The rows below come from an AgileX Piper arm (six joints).
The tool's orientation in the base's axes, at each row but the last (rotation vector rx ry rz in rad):
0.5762 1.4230 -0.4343
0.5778 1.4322 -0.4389
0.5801 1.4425 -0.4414
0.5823 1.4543 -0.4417
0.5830 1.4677 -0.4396
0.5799 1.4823 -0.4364
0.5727 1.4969 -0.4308
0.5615 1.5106 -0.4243
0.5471 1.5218 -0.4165
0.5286 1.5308 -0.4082
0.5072 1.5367 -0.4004
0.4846 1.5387 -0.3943
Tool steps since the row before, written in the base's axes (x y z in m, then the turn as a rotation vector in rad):
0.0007 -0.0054 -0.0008 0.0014 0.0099 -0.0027
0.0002 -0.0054 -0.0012 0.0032 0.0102 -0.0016
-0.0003 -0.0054 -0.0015 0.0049 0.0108 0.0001
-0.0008 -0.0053 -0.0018 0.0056 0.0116 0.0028
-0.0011 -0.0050 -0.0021 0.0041 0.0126 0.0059
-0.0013 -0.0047 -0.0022 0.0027 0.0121 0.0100
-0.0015 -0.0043 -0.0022 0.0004 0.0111 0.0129
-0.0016 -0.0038 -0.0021 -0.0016 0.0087 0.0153
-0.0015 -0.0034 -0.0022 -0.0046 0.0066 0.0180
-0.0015 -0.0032 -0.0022 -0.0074 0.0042 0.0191
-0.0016 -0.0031 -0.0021 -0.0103 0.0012 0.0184
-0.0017 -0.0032 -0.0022 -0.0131 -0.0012 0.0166
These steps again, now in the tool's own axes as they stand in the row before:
0.0006 -0.0039 0.0038 0.0034 0.0084 -0.0051
0.0009 -0.0043 0.0034 0.0025 0.0098 -0.0038
0.0011 -0.0046 0.0030 0.0010 0.0115 -0.0028
0.0014 -0.0048 0.0026 -0.0016 0.0128 -0.0026
0.0017 -0.0048 0.0022 -0.0047 0.0130 -0.0044
0.0018 -0.0047 0.0018 -0.0089 0.0121 -0.0052
0.0018 -0.0045 0.0014 -0.0119 0.0102 -0.0065
0.0017 -0.0042 0.0010 -0.0146 0.0073 -0.0068
0.0019 -0.0038 0.0008 -0.0175 0.0041 -0.0081
0.0019 -0.0036 0.0006 -0.0188 0.0006 -0.0091
0.0019 -0.0036 0.0004 -0.0183 -0.0035 -0.0099
0.0020 -0.0037 0.0003 -0.0167 -0.0071 -0.0109

